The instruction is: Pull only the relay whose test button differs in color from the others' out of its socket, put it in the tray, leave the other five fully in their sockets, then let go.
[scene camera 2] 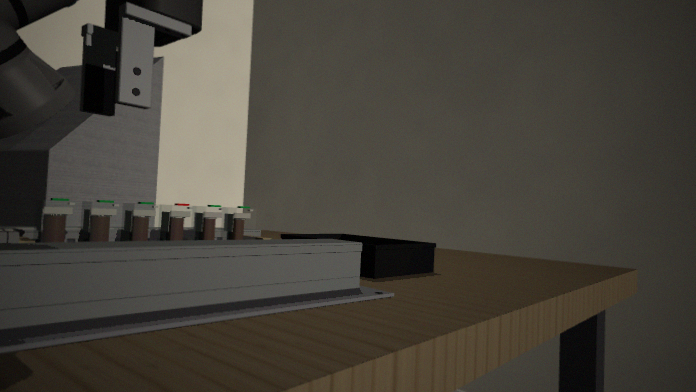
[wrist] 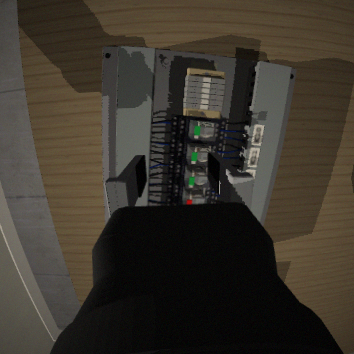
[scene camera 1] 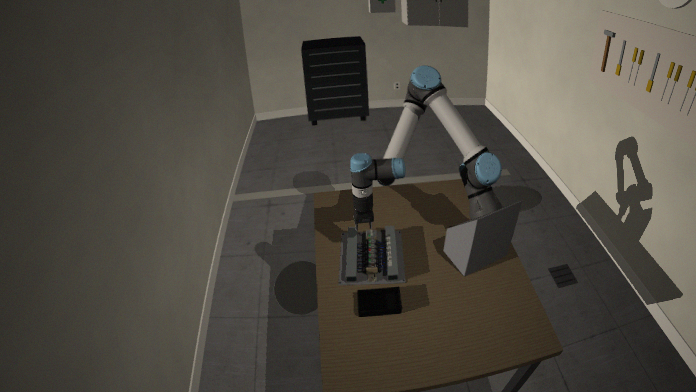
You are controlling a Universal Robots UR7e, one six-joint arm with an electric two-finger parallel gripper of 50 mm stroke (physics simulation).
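Pixels of known places: gripper, between the fingertips: (scene camera 2: 114, 109) (wrist: 176, 166) (scene camera 1: 363, 227); arm's base, origin of its link: (scene camera 2: 27, 112) (scene camera 1: 486, 213).
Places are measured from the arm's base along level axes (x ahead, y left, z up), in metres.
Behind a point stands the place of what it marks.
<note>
The relay with the red test button (scene camera 2: 180, 214) {y -0.073, x 0.502, z -0.139 m} (wrist: 189, 202) {y -0.070, x 0.496, z -0.130 m} stands in the row of sockets, fourth from the left in scene camera 2. In the wrist view the gripper body partly hides it. Several relays with green buttons, such as the leftmost one (scene camera 2: 58, 211) {y -0.158, x 0.483, z -0.139 m}, stand upright at the same height in that row. My gripper (scene camera 1: 364, 228) {y -0.136, x 0.505, z -0.064 m} (scene camera 2: 116, 109) {y -0.136, x 0.505, z -0.064 m} (wrist: 176, 166) {y -0.136, x 0.505, z -0.064 m} is open and empty, pointing down above the row, with its fingertips well above the relays. The black tray (scene camera 1: 380, 313) {y 0.228, x 0.524, z -0.186 m} (scene camera 2: 400, 260) {y 0.149, x 0.592, z -0.182 m} stands beside the panel's near end in scene camera 1, with no relay visible inside.
Grey wire ducts (scene camera 1: 351, 260) {y -0.053, x 0.577, z -0.156 m} (scene camera 2: 200, 280) {y -0.114, x 0.584, z -0.180 m} (wrist: 135, 130) {y -0.163, x 0.549, z -0.156 m} flank the relay row on the panel. White labelled parts (wrist: 257, 135) {y -0.137, x 0.398, z -0.156 m} sit along the right duct in the wrist view. A grey wedge-shaped block (scene camera 1: 492, 240) {y 0.117, x 0.020, z -0.044 m} (scene camera 2: 105, 130) {y 0.040, x 0.156, z -0.030 m} stands by the arm's base.
</note>
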